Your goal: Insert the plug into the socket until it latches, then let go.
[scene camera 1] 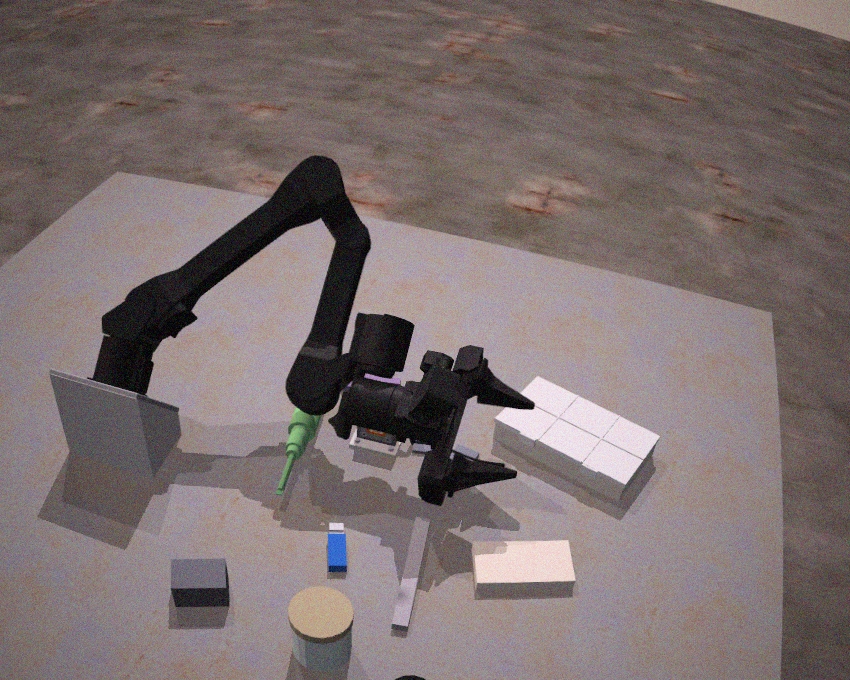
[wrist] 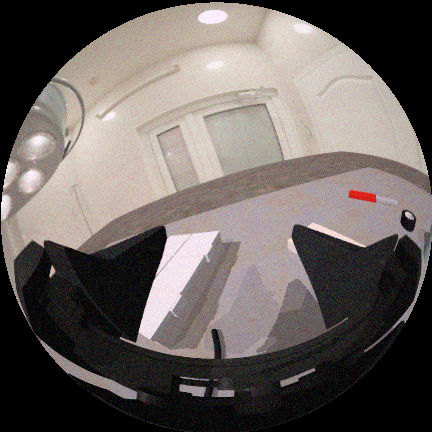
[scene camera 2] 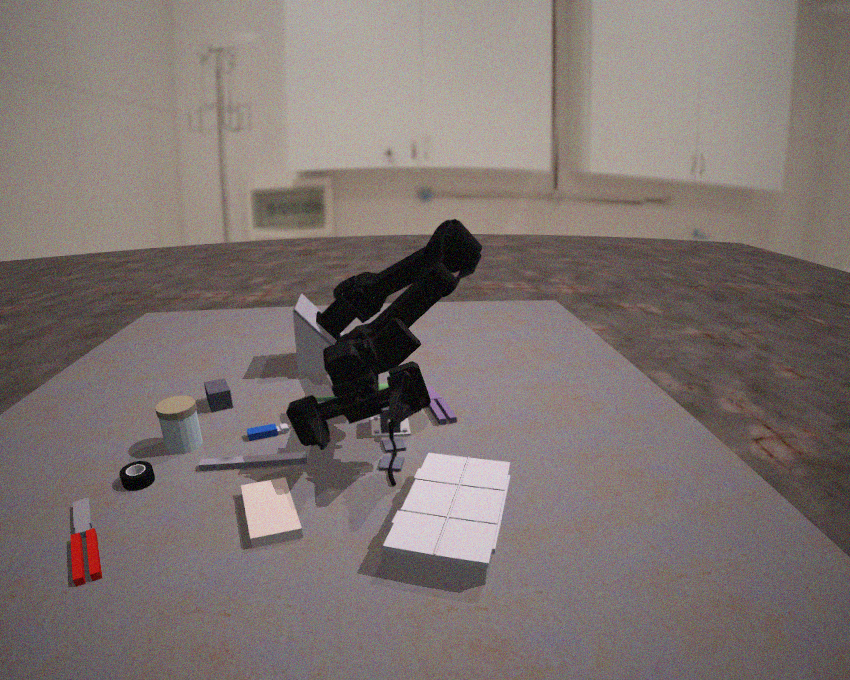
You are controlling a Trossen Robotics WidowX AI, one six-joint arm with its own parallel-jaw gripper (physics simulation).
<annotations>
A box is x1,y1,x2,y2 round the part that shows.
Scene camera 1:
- my gripper: [386,345,534,505]
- dark cube: [171,559,229,606], on the table
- blue plug: [328,523,346,571], on the table
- green screwdriver: [276,407,320,495], on the table
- grey bar: [392,517,429,631], on the table
</annotations>
